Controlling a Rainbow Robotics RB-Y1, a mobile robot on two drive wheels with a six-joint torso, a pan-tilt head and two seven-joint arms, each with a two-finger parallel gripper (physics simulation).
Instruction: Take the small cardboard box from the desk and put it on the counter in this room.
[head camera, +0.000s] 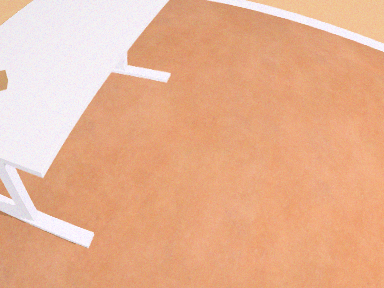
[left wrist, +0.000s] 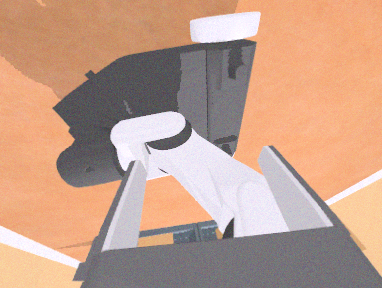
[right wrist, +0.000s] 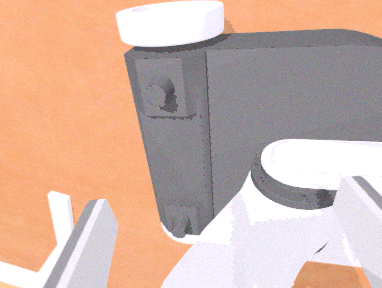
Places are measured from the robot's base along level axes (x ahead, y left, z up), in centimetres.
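Where they show: left gripper, fingertip midpoint: (left wrist: 201, 160); right gripper, fingertip midpoint: (right wrist: 221, 202).
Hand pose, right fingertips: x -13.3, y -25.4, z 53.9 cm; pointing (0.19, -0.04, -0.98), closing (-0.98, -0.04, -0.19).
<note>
After its pixels a point has its place.
The small cardboard box (head camera: 3, 80) @[z 76.3, x 77.6, y 61.3 cm] shows in part at the left edge of the head view, on the white desk (head camera: 65, 60) @[z 72.1, x 94.4, y 40.8 cm]. The rest of it is cut off. My left gripper (left wrist: 201, 160) @[z 53.4, x -18.0, y 21.1 cm] is open, with nothing between its fingers. My right gripper (right wrist: 221, 202) @[z 54.0, x -13.3, y -25.4 cm] is open, with nothing between its fingers. Neither gripper shows in the head view, and both are away from the box. The counter cannot be made out in the head view.
The desk's white feet (head camera: 62, 230) (right wrist: 61, 215) stand on the brown floor (head camera: 240, 150) @[z 0.2, x 114.6, y -40.7 cm]. A wall with a white skirting board (head camera: 310, 21) @[z 5.5, x 284.1, y -136.7 cm] runs behind. A blue-grey framed thing (left wrist: 187, 233) @[z 7.8, x -39.7, y -206.2 cm] shows in part low in the left wrist view. My dark base (left wrist: 150, 85) @[z 17.0, x -25.2, y 15.8 cm] (right wrist: 290, 90) @[z 17.0, x -22.1, y -15.3 cm] shows in both wrist views.
</note>
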